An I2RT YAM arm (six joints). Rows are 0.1 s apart.
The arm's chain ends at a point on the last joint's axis. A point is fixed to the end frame.
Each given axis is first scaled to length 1.
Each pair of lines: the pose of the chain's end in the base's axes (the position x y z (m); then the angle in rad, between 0 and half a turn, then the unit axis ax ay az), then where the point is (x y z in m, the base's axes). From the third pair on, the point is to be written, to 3 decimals.
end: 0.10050 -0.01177 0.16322 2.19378 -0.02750 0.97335 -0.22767
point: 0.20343 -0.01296 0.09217
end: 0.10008 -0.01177 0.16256 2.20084 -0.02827 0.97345 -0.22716
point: 0.20249 -0.01296 0.09076
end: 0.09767 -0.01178 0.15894 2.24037 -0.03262 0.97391 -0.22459
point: 0.197 -0.013 0.083
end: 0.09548 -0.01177 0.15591 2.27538 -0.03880 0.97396 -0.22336
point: 0.192 -0.013 0.076
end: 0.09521 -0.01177 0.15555 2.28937 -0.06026 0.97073 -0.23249
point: 0.190 -0.013 0.074
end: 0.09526 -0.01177 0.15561 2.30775 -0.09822 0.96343 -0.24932
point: 0.188 -0.014 0.072
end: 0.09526 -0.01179 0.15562 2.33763 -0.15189 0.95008 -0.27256
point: 0.185 -0.015 0.069
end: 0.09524 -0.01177 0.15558 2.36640 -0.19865 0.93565 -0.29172
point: 0.183 -0.017 0.066
